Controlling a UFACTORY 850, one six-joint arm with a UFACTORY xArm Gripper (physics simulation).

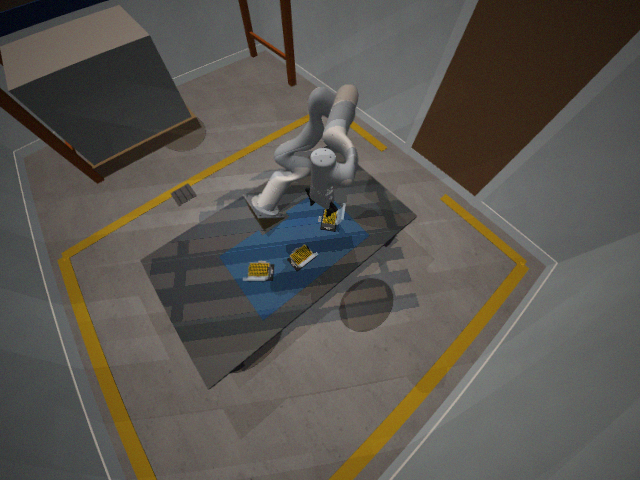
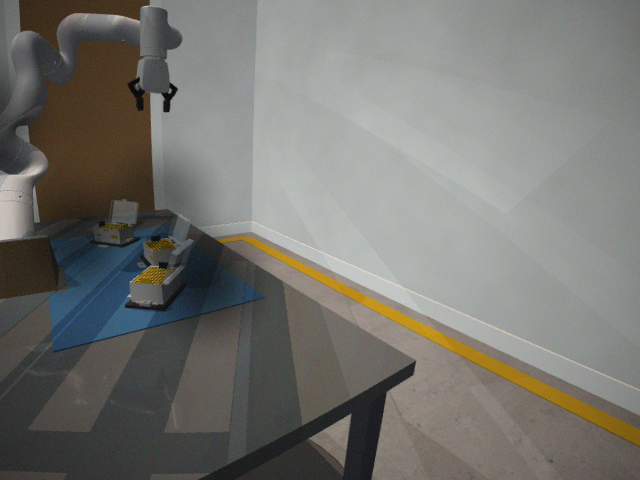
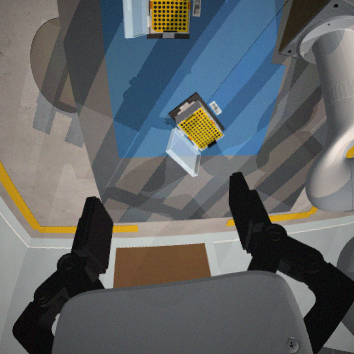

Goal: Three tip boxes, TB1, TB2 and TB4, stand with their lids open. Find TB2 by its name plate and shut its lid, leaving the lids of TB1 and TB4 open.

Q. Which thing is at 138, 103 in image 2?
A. The gripper.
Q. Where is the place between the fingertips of the gripper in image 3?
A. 165, 198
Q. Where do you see a tip box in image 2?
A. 151, 258
